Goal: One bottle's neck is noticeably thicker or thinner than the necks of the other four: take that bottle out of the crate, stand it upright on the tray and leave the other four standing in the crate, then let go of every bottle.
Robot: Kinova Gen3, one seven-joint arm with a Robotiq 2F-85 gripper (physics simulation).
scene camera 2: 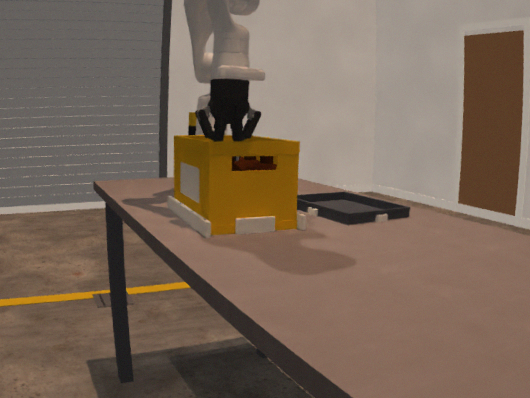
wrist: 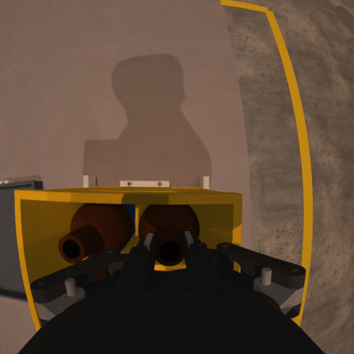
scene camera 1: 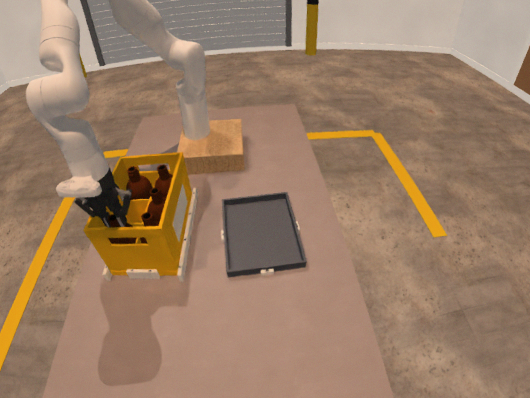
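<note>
The yellow crate stands on the table and holds brown bottles. My gripper is shut on the neck of the front left bottle, as seen in scene camera 1, inside the crate. Next to it stands the front right bottle. Three other bottles stand farther back: one at the back left, one at the back right and one on the right side. The dark tray holds no bottle.
White blocks sit along the crate's foot. The crate's walls and inner dividers rise around the bottles. The arm's wooden base stands behind the crate, and the tray has a low raised rim.
</note>
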